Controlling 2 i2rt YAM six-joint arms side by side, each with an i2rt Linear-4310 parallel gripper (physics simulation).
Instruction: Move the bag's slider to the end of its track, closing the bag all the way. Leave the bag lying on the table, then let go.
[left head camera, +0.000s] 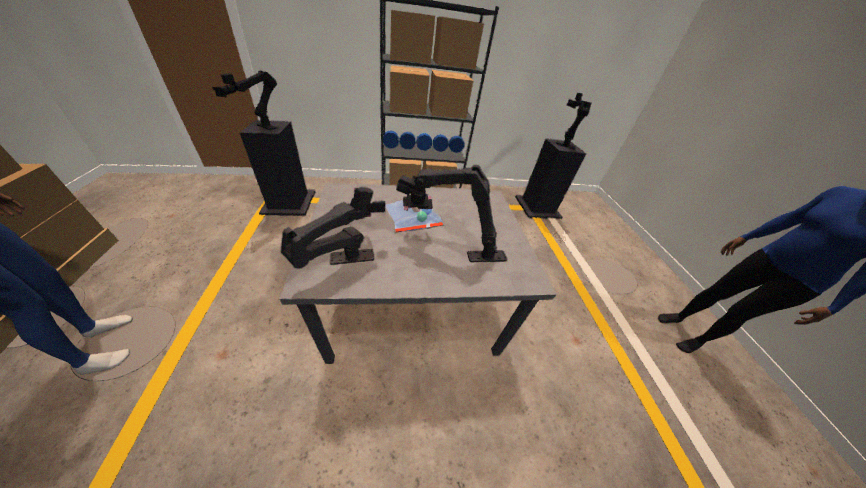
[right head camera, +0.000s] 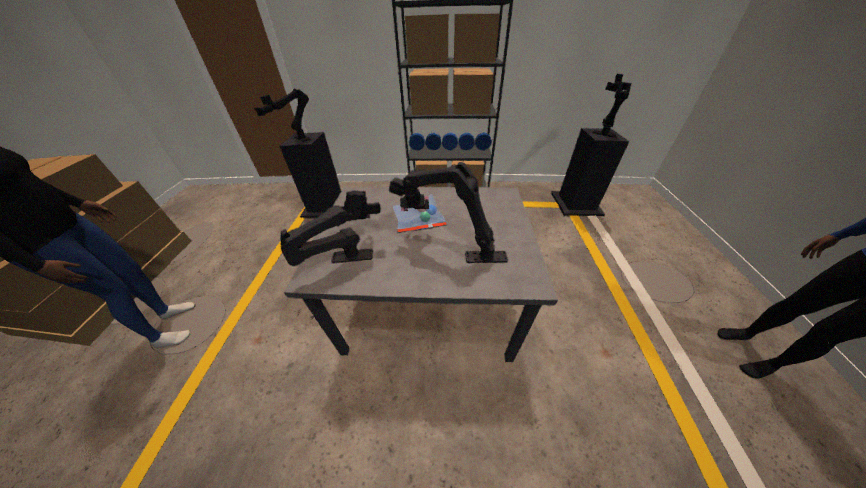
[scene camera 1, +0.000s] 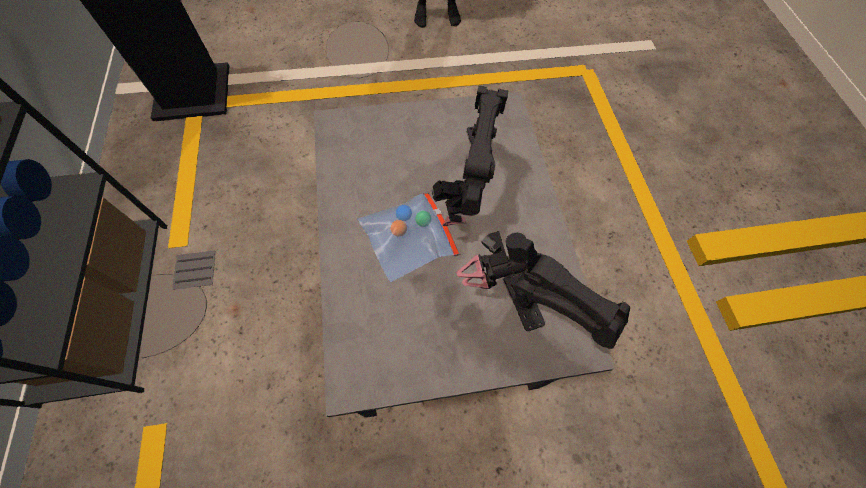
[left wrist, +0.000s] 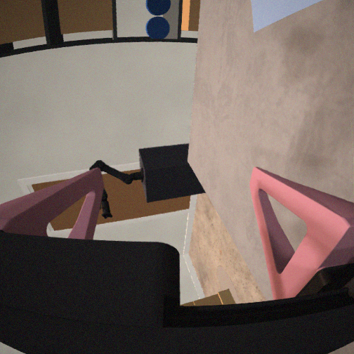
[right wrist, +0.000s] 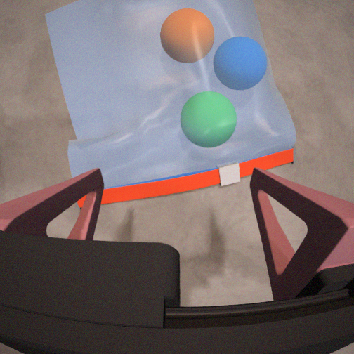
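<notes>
The pale blue translucent bag (left head camera: 396, 215) (right head camera: 404, 218) (scene camera 1: 393, 254) (right wrist: 110, 85) lies on the table with orange, blue and green balls in it. Its red track (scene camera 1: 449, 237) (right wrist: 160, 187) runs along one edge. The white slider (left head camera: 427, 225) (scene camera 1: 438, 211) (right wrist: 229, 174) sits on the track, right of its middle in the right wrist view. My right gripper (right wrist: 176, 175) is open above the track side of the bag, holding nothing; the slider appears between its fingers. My left gripper (scene camera 1: 461, 277) (left wrist: 176, 175) is open and empty, apart from the bag; a bag corner (left wrist: 280, 12) shows in its wrist view.
The grey table (left head camera: 339, 284) (right head camera: 345, 284) (scene camera 1: 375, 363) carries both arms, with the left arm folded beside the bag in scene camera 1. A shelf rack (left head camera: 383, 90) stands beyond the table. Black pedestals (left head camera: 275, 166) (left head camera: 551, 175) stand near its far corners.
</notes>
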